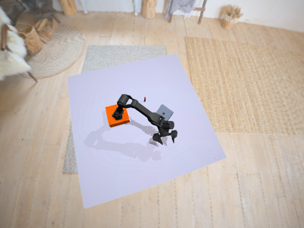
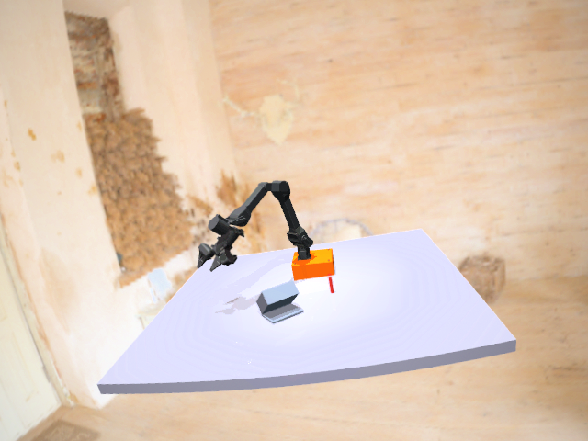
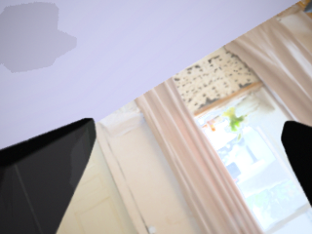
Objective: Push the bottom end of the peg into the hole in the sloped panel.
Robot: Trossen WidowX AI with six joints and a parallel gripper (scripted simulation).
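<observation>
The red peg is 4 cm behind my gripper tip, 49 cm to the left of it and 13 cm below it. From my gripper tip the other things lie so: flat foot plate: 11 cm ahead, 30 cm to the left, 18 cm below; then sloped panel: 9 cm ahead, 29 cm to the left, 12 cm below.
</observation>
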